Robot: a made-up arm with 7 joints.
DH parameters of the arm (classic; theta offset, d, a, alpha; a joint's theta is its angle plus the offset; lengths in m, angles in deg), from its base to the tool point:
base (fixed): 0 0 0 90
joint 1: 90 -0.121 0 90
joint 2: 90 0 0 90
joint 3: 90 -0.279 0 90
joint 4: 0 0 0 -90
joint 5: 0 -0.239 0 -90
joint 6: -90 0 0 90
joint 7: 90 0 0 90
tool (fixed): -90 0 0 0
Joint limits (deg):
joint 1: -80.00..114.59
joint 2: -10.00..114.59
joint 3: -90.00..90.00
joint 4: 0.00..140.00
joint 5: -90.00..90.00
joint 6: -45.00..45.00
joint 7: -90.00..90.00
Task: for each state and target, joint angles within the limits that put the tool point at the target. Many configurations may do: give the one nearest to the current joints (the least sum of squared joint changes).
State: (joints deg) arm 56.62 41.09 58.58 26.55 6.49 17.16 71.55
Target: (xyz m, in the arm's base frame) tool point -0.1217 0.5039 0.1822
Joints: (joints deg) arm 60.39 90.90 62.63 63.43 6.49 17.16 71.55
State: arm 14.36 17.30 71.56 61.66 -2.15 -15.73 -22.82
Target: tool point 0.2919 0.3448 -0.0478
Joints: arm 46.19 11.58 45.46 88.88 -2.15 -15.73 -22.82
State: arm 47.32 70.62 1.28 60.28 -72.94 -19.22 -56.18
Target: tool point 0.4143 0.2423 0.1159
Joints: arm 77.75 25.78 -15.59 60.91 -72.94 -19.22 -56.18
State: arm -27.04 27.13 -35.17 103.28 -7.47 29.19 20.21
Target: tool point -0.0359 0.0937 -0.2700
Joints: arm -43.11 32.84 -42.12 116.75 -7.47 29.19 20.21
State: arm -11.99 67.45 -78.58 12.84 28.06 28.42 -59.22
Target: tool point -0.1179 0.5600 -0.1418
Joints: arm -39.74 88.57 -90.00 46.52 28.06 28.42 -59.22
